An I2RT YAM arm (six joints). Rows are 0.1 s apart.
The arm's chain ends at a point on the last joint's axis. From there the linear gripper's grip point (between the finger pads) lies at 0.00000 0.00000 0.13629 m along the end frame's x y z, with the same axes.
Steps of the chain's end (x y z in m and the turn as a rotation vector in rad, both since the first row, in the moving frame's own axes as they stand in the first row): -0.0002, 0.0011, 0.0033, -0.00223, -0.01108, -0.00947; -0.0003, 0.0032, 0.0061, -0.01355, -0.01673, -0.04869; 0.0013, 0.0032, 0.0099, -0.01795, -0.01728, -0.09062; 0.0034, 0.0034, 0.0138, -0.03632, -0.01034, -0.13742; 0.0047, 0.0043, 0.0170, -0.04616, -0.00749, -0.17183; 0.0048, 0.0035, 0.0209, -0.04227, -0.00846, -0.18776; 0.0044, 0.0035, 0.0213, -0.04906, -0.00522, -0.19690
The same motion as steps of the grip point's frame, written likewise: -0.0017, 0.0014, 0.0033, -0.00223, -0.01108, -0.00947; -0.0025, 0.0051, 0.0061, -0.01355, -0.01673, -0.04869; -0.0009, 0.0057, 0.0099, -0.01795, -0.01728, -0.09062; 0.0023, 0.0084, 0.0137, -0.03632, -0.01034, -0.13742; 0.0042, 0.0106, 0.0169, -0.04616, -0.00749, -0.17183; 0.0042, 0.0093, 0.0208, -0.04227, -0.00846, -0.18776; 0.0043, 0.0102, 0.0211, -0.04906, -0.00522, -0.19690
